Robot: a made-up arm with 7 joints. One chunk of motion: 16 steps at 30 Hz.
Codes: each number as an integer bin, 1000 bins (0 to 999) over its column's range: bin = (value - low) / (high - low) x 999, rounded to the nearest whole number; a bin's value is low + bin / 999 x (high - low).
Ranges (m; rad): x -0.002..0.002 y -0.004..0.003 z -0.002..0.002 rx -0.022..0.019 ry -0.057..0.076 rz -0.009..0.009
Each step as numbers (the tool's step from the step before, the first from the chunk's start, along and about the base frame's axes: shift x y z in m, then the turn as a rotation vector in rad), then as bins.
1 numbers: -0.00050 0.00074 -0.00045 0.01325 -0.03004 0.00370
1 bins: 375 676 387 859 203 705
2 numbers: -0.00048 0.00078 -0.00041 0.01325 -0.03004 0.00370
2 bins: 380 682 397 859 203 705
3 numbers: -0.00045 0.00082 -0.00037 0.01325 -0.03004 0.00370
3 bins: 387 688 407 859 203 705
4 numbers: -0.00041 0.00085 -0.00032 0.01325 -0.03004 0.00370
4 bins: 397 692 420 859 203 705
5 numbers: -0.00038 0.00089 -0.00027 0.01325 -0.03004 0.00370
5 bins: 405 698 432 859 203 705
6 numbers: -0.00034 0.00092 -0.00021 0.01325 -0.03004 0.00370
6 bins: 415 702 447 859 203 705
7 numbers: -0.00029 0.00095 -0.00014 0.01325 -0.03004 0.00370
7 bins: 427 706 465 859 203 705
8 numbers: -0.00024 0.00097 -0.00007 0.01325 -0.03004 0.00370
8 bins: 440 709 482 859 203 705
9 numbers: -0.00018 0.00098 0.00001 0.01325 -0.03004 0.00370
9 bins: 455 711 502 859 203 705
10 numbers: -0.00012 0.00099 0.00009 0.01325 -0.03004 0.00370
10 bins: 470 712 522 859 203 705
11 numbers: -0.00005 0.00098 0.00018 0.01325 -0.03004 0.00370
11 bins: 487 711 544 859 203 705
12 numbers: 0.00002 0.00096 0.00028 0.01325 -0.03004 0.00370
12 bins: 504 708 569 859 203 705
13 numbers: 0.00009 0.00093 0.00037 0.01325 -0.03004 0.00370
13 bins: 522 704 592 859 203 705
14 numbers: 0.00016 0.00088 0.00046 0.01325 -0.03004 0.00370
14 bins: 539 696 614 859 203 705
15 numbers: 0.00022 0.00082 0.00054 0.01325 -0.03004 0.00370
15 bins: 554 688 634 859 203 705
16 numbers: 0.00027 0.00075 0.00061 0.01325 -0.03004 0.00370
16 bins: 567 678 652 859 203 705
